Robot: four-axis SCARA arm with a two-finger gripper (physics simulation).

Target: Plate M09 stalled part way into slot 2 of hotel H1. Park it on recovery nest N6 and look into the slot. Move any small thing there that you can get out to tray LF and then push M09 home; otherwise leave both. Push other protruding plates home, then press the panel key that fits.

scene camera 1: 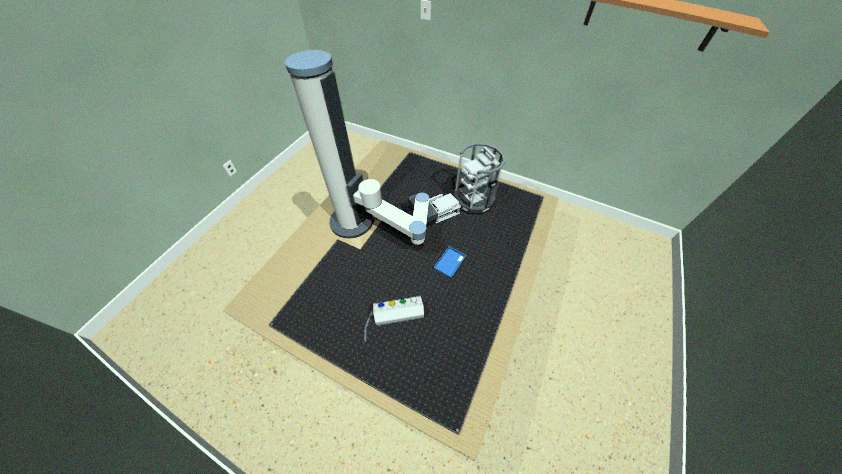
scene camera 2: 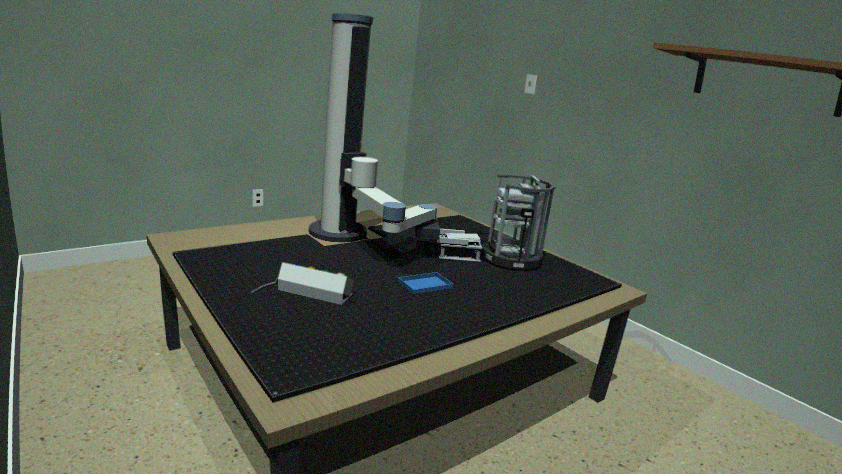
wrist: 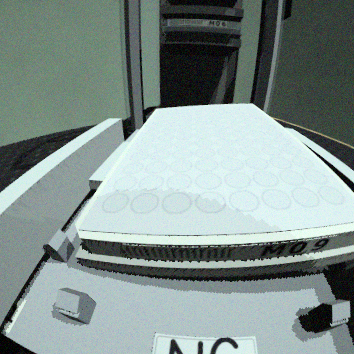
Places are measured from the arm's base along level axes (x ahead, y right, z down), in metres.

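Pixels of known places: gripper, fingertip midpoint: (scene camera 1: 447, 201) (scene camera 2: 466, 237) (wrist: 200, 135); arm's base, link origin: (scene camera 1: 351, 221) (scene camera 2: 337, 232).
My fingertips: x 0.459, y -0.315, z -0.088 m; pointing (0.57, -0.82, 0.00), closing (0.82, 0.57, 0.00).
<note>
Ahead of a thing's pixels: the offset from my fingertips to its top centre. Level surfaces: height alone.
Plate M09 @[dx -0.005, dy +0.016, dz -0.017 m] (wrist: 210, 165) (scene camera 1: 447, 201) lies level on recovery nest N6 @[dx -0.013, dy +0.020, dz +0.005 m] (wrist: 200, 295), its label facing the wrist camera. My gripper (wrist: 200, 135) (scene camera 2: 459, 238) is low at the nest, with one finger along each long side of M09; the left pad meets the plate's edge, so it looks shut on M09. The right contact is partly hidden. Hotel H1 (scene camera 1: 474, 209) (scene camera 2: 513, 262) (wrist: 133, 65) stands just beyond the nest. Plate M06 @[dx +0.099, dy -0.138, dz -0.097 m] (wrist: 200, 23) shows in it, above a dark opening. I cannot tell what is inside slot 2.
A blue tray @[dx +0.164, dy +0.326, dz +0.057 m] (scene camera 1: 449, 262) (scene camera 2: 425, 283) lies on the black mat @[dz +0.075 m] (scene camera 1: 353, 282). The white key panel @[dx +0.060, dy +0.684, dz -0.009 m] (scene camera 1: 398, 313) (scene camera 2: 312, 285) stands farther forward, with blue, yellow, green and white keys. The arm's column (scene camera 1: 321, 135) (scene camera 2: 338, 129) rises at the mat's back left.
</note>
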